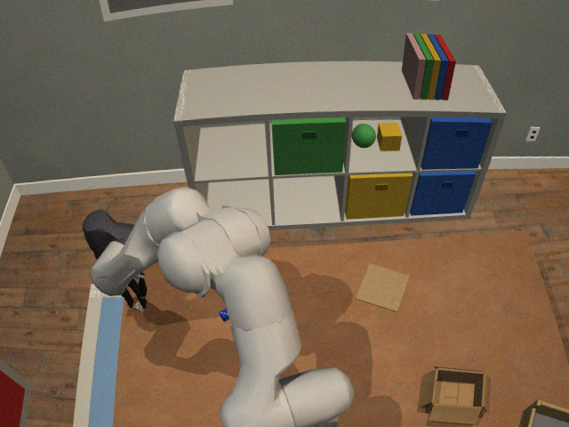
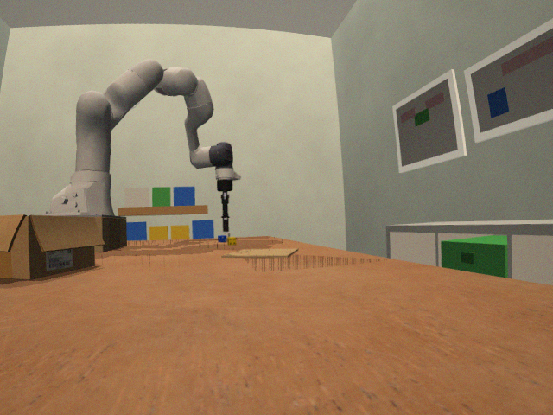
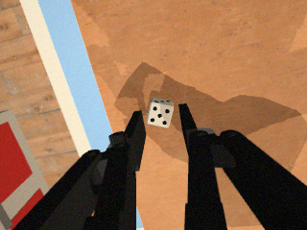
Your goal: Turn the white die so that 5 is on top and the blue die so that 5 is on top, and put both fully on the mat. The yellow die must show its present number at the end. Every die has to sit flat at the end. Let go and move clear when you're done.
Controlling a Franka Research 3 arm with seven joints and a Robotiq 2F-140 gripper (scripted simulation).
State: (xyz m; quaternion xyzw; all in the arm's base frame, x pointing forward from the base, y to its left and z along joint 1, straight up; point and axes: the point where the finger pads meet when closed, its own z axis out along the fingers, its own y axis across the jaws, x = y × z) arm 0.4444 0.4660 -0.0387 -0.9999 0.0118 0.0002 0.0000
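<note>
Now: the white die 5 cm below my hand. Also, from my hand: tan mat: 76 cm to the right, 7 cm ahead, 6 cm below; then yellow die: 44 cm to the right, 5 cm below, 1 cm ahead; then blue die: 27 cm to the right, 5 cm below, 2 cm behind.
</note>
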